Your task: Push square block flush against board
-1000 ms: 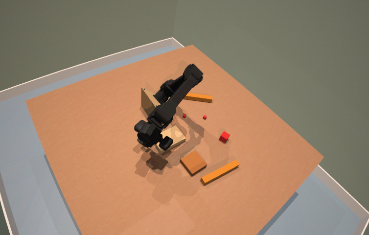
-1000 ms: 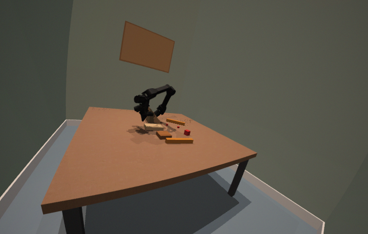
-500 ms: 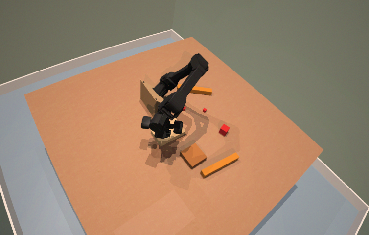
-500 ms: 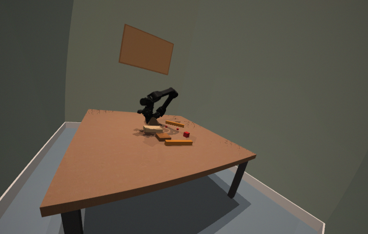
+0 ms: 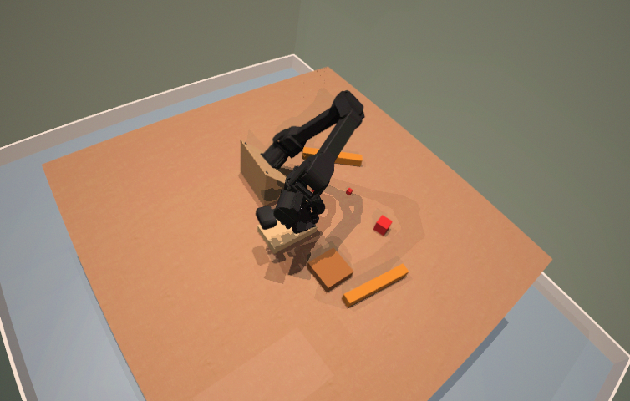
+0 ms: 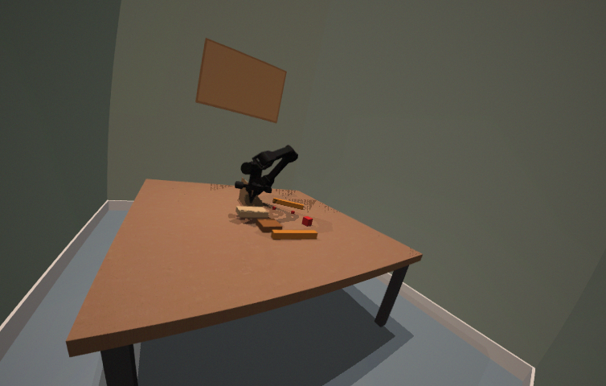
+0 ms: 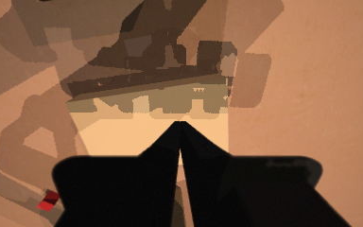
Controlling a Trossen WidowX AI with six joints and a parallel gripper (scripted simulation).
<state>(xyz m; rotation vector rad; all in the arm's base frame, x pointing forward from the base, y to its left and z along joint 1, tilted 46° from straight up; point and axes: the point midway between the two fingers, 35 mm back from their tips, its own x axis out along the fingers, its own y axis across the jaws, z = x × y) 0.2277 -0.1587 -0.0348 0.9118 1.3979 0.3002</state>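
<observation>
Now: the pale tan flat slab 3 cm behind my gripper tip, 3 cm to the left of it and 6 cm below it. Also, from my gripper tip: orange-brown square block (16 cm ahead, 3 cm to the left, 6 cm below).
</observation>
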